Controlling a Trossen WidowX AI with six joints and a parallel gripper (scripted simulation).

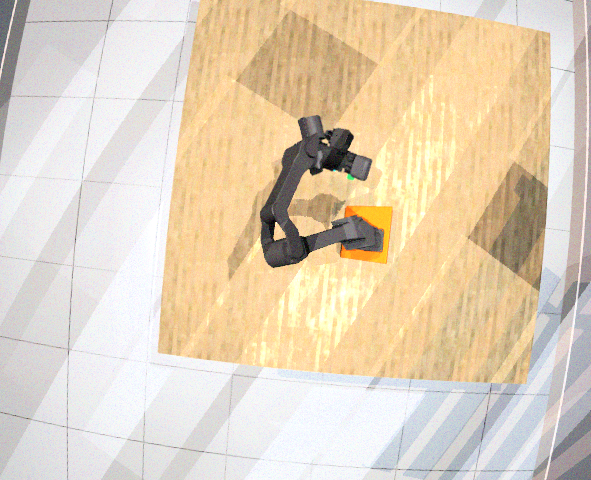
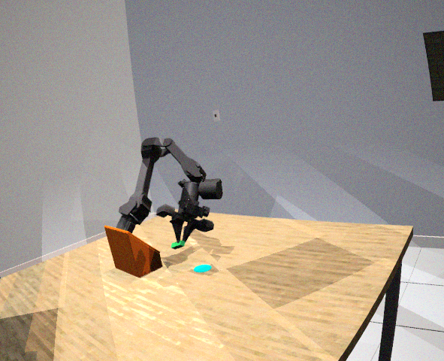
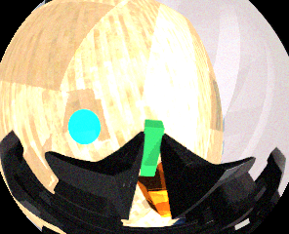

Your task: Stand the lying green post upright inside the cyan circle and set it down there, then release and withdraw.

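Now: gripper tip 110 mm above the cyan circle, 50 mm to the right of it and 20 mm short of it. Round my gripper tip: green post 20 mm behind, 10 mm below.
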